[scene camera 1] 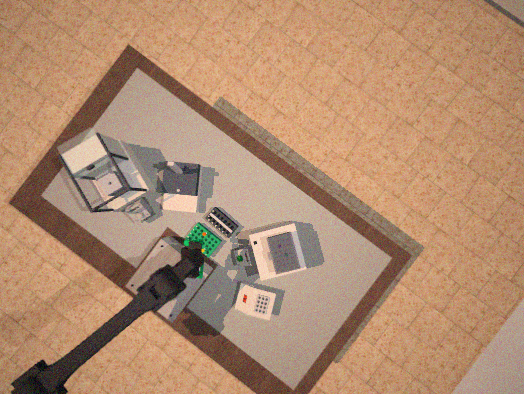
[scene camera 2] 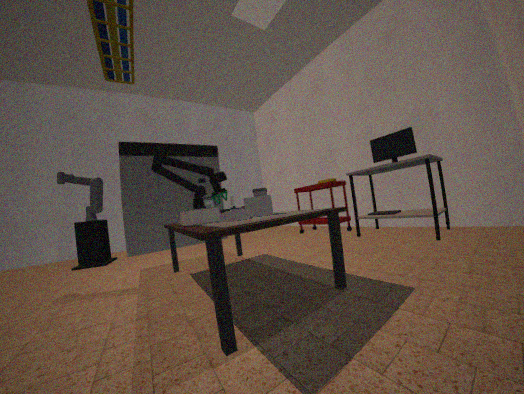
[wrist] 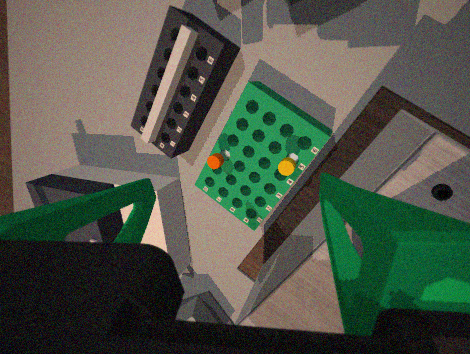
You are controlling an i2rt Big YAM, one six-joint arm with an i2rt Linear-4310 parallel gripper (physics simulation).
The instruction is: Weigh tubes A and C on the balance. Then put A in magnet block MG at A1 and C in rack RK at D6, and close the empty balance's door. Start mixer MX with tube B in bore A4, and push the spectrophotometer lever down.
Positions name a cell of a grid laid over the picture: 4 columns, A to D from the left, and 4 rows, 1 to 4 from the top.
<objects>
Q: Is the gripper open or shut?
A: Open.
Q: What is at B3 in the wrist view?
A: A grey-and-white spectrophotometer.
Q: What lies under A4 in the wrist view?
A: The gripper.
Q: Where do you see a grey-and-white spectrophotometer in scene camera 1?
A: At B2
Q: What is the gripper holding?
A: Nothing.
</objects>
